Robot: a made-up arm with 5 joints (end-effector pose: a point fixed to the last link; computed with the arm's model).
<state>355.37 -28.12 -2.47 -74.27 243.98</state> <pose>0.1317 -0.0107 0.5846 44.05 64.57 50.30</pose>
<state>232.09 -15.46 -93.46 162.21 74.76</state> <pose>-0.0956 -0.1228 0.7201 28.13 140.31 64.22</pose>
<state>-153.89 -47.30 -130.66 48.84 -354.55</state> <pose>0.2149 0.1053 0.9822 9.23 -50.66 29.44</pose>
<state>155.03 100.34 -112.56 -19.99 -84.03</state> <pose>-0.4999 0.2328 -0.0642 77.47 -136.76 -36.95</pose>
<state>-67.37 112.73 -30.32 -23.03 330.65</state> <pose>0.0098 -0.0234 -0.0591 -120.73 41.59 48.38</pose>
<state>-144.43 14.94 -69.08 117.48 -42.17</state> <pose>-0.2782 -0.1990 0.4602 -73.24 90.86 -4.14</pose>
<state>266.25 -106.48 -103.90 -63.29 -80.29</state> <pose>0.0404 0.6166 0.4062 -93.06 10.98 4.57</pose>
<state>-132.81 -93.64 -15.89 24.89 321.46</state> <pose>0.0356 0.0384 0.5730 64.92 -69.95 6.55</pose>
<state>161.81 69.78 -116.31 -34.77 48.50</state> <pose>-0.6397 0.2102 0.3191 -54.75 -83.20 22.36</pose>
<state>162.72 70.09 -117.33 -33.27 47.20</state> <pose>-0.6455 0.2008 0.3185 -53.54 -84.90 21.94</pose>
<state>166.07 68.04 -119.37 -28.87 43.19</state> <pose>-0.6624 0.1643 0.3468 -48.12 -88.40 21.41</pose>
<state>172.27 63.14 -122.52 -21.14 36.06</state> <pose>-0.6817 0.0925 0.4105 -37.39 -93.04 20.78</pose>
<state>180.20 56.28 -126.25 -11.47 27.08</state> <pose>-0.6827 -0.0024 0.4986 -23.08 -96.57 20.15</pose>
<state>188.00 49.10 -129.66 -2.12 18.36</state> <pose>-0.6562 -0.0922 0.5881 -8.85 -97.60 19.66</pose>
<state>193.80 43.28 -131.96 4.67 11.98</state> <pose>-0.6181 -0.1518 0.6567 1.53 -96.62 19.41</pose>
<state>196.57 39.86 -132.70 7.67 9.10</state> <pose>-0.5920 -0.1761 0.6936 6.22 -95.26 19.49</pose>
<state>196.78 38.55 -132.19 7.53 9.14</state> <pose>-0.5843 -0.1762 0.7049 6.30 -94.32 19.81</pose>
